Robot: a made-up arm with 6 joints. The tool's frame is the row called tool. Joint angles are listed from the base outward. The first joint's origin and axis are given. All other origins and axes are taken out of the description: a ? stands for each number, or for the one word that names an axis. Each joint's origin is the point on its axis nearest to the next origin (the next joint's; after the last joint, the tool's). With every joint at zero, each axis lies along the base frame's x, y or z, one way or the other. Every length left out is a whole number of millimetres.
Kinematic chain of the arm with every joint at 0, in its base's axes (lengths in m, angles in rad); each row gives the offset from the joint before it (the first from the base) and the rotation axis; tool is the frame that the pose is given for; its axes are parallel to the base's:
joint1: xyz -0.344 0 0.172 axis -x
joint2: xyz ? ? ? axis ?
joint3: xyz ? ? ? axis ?
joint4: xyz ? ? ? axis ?
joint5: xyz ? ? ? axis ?
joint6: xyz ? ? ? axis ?
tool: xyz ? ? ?
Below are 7 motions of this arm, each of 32 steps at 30 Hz.
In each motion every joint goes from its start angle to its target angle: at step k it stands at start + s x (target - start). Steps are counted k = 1, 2, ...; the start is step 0. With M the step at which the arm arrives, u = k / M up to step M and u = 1 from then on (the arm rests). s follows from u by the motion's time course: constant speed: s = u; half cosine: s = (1 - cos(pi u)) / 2; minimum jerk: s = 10 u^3 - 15 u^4 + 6 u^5.
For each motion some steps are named. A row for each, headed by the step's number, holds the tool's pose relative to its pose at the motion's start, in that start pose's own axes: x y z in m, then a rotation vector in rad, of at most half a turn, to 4 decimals.
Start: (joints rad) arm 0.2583 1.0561 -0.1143 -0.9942 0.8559 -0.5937
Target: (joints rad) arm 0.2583 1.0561 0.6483 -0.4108 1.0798 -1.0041
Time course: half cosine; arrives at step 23
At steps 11, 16, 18, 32:
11: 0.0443 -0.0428 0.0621 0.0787 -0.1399 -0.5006
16: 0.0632 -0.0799 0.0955 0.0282 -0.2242 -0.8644
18: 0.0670 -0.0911 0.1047 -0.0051 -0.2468 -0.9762
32: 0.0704 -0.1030 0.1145 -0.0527 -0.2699 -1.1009

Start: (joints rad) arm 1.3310 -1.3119 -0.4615 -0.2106 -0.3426 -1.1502
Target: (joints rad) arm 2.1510 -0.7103 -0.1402 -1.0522 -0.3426 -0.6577
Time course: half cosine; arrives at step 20
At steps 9, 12, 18, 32:
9: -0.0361 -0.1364 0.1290 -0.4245 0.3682 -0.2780
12: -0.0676 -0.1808 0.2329 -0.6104 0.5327 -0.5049
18: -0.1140 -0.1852 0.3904 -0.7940 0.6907 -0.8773
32: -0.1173 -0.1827 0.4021 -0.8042 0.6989 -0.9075

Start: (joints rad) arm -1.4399 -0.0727 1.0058 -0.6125 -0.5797 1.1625
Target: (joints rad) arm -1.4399 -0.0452 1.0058 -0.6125 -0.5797 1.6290
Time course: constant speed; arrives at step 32
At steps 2, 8, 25, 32:
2: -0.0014 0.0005 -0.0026 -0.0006 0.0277 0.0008
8: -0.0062 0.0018 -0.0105 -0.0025 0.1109 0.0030
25: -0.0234 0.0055 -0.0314 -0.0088 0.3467 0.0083
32: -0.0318 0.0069 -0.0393 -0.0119 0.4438 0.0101

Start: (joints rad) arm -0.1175 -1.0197 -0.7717 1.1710 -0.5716 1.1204
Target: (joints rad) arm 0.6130 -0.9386 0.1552 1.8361 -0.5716 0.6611
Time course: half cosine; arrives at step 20
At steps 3, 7, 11, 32:
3: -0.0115 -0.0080 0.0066 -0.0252 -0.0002 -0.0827
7: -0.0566 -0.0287 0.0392 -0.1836 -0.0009 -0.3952
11: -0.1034 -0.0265 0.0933 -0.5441 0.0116 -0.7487
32: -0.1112 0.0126 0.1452 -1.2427 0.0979 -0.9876

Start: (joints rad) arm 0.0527 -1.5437 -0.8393 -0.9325 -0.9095 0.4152
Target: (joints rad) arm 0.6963 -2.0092 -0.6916 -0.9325 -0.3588 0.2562
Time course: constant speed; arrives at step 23
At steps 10, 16, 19, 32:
10: 0.0186 -0.0021 -0.1224 0.4425 -0.2446 -0.1601
16: 0.0440 0.0146 -0.1884 0.7117 -0.3652 -0.2466
19: 0.0605 0.0272 -0.2174 0.8469 -0.4171 -0.2854
32: 0.0861 0.0477 -0.2506 1.0274 -0.4771 -0.3312

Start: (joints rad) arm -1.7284 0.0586 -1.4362 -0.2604 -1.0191 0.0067
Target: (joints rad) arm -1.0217 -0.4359 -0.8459 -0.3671 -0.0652 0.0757
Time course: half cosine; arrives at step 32
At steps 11, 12, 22, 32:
11: -0.0433 -0.0297 -0.0605 0.2730 0.0686 -0.3733
12: -0.0521 -0.0309 -0.0720 0.3184 0.0894 -0.4374
22: -0.1598 0.0300 -0.1803 0.7611 0.4672 -1.1256
32: -0.2106 0.0982 -0.2034 0.9278 0.7458 -1.4469

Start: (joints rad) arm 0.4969 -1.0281 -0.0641 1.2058 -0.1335 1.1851
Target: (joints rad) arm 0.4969 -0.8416 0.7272 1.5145 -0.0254 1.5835
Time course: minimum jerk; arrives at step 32
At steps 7, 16, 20, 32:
7: 0.0003 -0.0030 0.0042 0.0044 0.0003 -0.0648
16: 0.0006 -0.0163 0.0278 0.0573 -0.0081 -0.4337
20: 0.0010 -0.0209 0.0397 0.1026 -0.0192 -0.6211
32: 0.0033 -0.0256 0.0540 0.1728 -0.0388 -0.8428

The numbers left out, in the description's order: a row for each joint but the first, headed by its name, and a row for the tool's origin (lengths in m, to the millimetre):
joint2: xyz 0 -0.19 -0.003, axis -y
joint3: xyz 0.394 0 -0.058, axis -z
joint4: xyz -0.067 0.209 0, axis -y
joint5: xyz 0.191 0 0.053, axis -z
joint6: xyz -0.045 -0.104 0, axis +y
tool: xyz 0.099 0 -0.019

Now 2 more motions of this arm.
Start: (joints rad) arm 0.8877 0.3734 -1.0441 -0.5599 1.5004 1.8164
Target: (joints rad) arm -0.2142 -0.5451 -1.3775 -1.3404 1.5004 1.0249
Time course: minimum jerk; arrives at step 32
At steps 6, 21, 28, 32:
6: 0.0155 0.0004 -0.0013 -0.0294 0.0171 -0.0196
21: 0.1767 0.0911 -0.1241 -0.8434 -0.1257 0.0723
28: 0.1810 0.1383 -0.1835 -1.0917 -0.3246 0.2713
32: 0.1803 0.1420 -0.1883 -1.1088 -0.3427 0.2898

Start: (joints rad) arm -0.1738 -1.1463 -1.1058 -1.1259 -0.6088 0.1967
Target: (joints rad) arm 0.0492 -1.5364 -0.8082 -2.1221 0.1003 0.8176
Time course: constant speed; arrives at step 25
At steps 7, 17, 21, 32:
7: 0.0126 0.0216 -0.1266 0.3455 0.4002 -0.0644
17: -0.0110 0.1257 -0.2494 0.7373 1.0604 0.0047
21: -0.0309 0.1752 -0.2698 0.8426 1.3448 0.0813
32: -0.0535 0.2209 -0.2737 0.9079 1.6361 0.1823

